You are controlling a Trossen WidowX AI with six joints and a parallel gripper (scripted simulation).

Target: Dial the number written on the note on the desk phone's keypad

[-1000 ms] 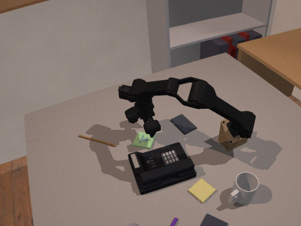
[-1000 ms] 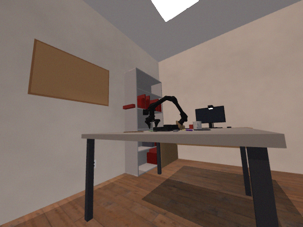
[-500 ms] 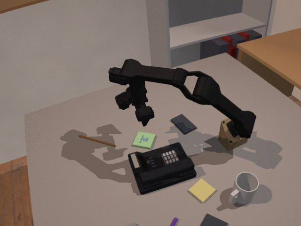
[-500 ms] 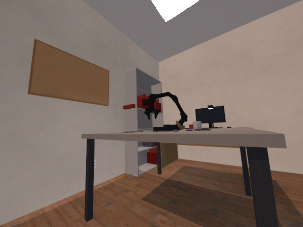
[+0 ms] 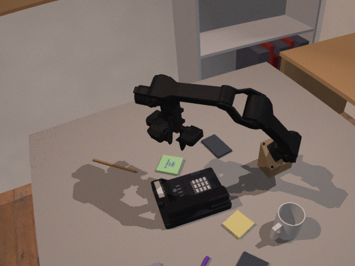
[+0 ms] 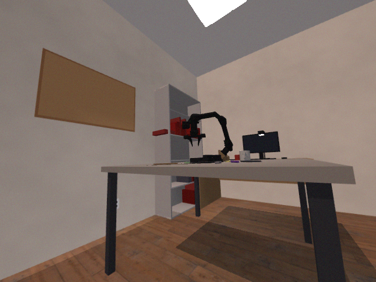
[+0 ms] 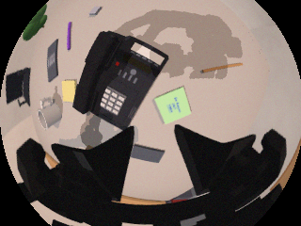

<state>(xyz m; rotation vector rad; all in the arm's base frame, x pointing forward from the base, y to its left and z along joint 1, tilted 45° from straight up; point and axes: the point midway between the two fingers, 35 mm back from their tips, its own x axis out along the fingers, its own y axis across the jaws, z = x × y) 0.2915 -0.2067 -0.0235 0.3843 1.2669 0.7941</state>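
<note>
Now: the desk phone 15 cm below my hand, 11 cm to the left of it and 2 cm ahead of it. Also, from my hand: handset 16 cm to the left, 13 cm below, 3 cm ahead; pencil 18 cm to the right, 18 cm ahead, 17 cm below; green note 17 cm below, 6 cm to the right.
</note>
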